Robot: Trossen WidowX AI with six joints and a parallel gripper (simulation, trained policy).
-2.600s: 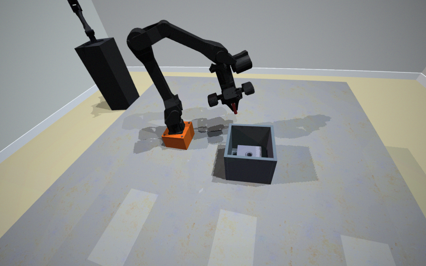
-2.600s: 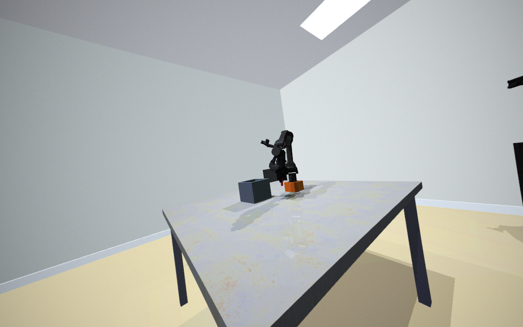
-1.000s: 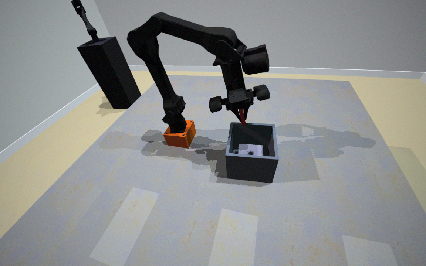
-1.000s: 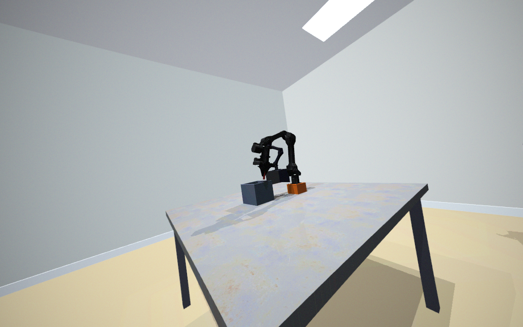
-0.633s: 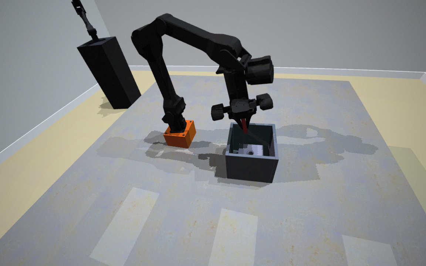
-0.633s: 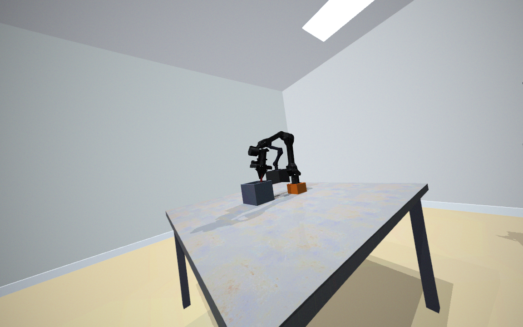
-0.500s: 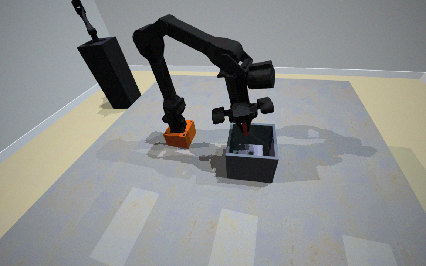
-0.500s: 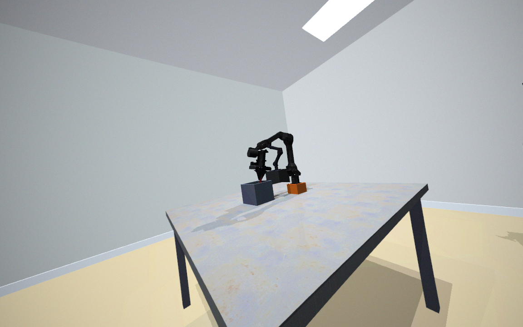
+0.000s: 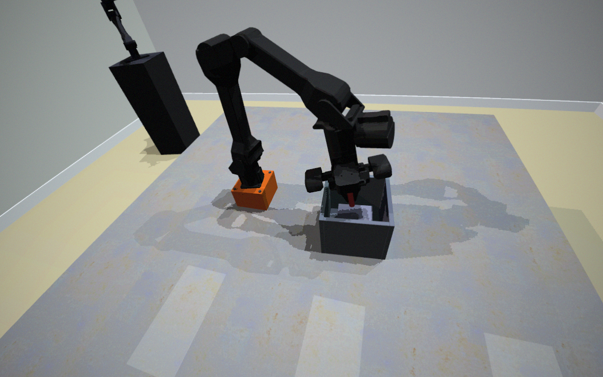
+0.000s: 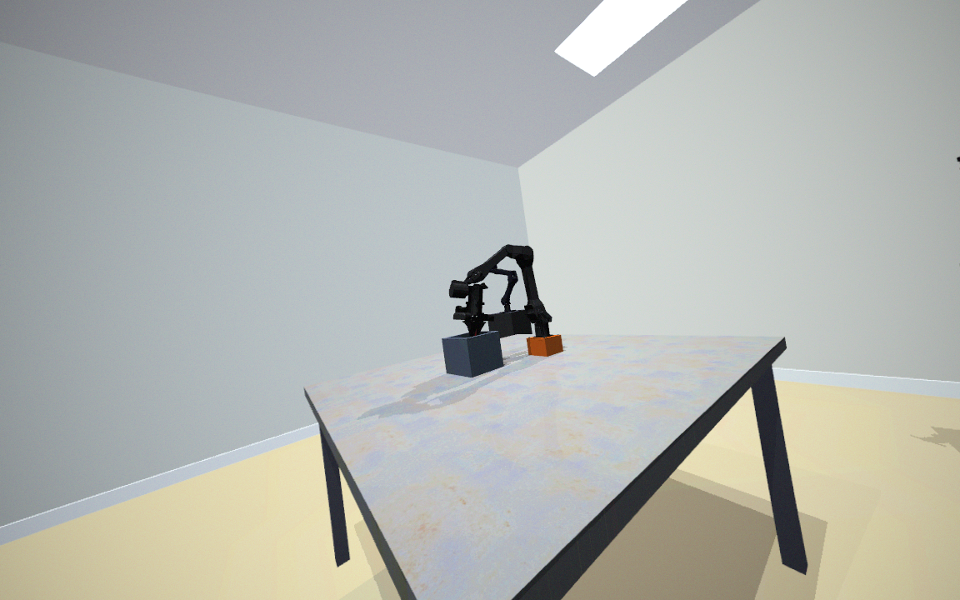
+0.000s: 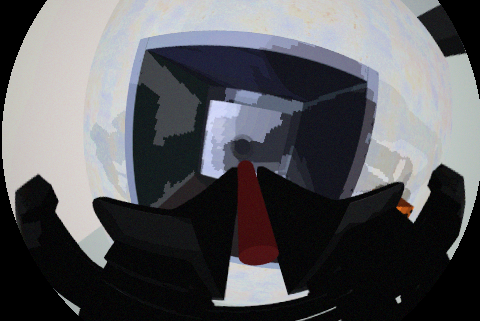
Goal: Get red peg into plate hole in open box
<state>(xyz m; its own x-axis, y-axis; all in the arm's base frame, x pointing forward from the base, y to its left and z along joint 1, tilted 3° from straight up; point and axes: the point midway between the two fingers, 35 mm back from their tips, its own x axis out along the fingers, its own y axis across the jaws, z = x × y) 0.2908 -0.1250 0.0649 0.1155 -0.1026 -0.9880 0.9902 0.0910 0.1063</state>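
My gripper tip is 1 cm to the right of the red peg and 2 cm below it. From my gripper tip the other things lie so: light grey plate 1 cm ahead, 7 cm below.
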